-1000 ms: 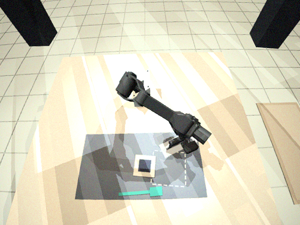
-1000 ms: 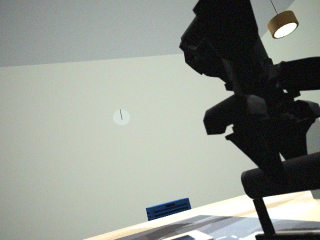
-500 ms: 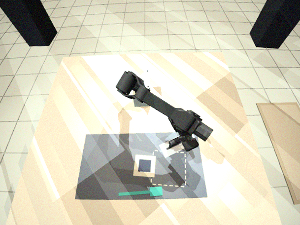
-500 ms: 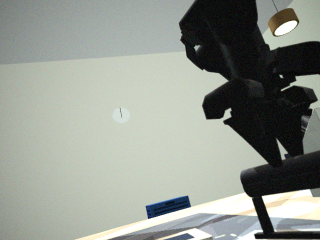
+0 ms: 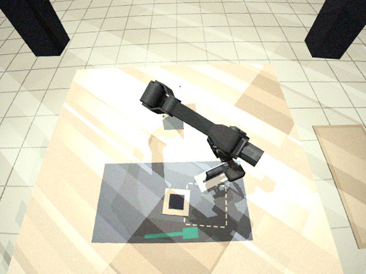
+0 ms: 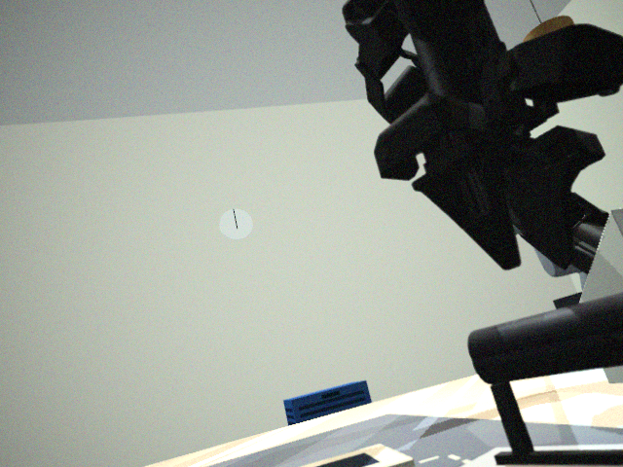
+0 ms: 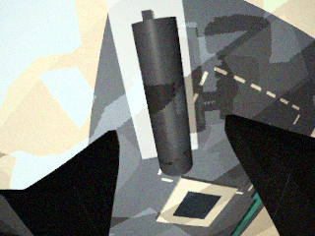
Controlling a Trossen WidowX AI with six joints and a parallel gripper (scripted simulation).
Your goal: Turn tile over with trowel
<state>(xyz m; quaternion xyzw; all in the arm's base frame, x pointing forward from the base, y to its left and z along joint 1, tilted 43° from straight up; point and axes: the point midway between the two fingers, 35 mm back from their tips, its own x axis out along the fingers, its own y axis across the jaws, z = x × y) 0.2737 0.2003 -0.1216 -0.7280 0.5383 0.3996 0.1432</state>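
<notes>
Right now the trowel is 80 mm below my gripper tip, 20 mm to the left of it and 10 mm behind it. From my gripper tip the other things lie so: grey mat 200 mm to the right, 140 mm below, 120 mm ahead; arrow 260 mm ahead, 160 mm to the right, 110 mm below; tile 180 mm to the right, 130 mm ahead, 110 mm below.
</notes>
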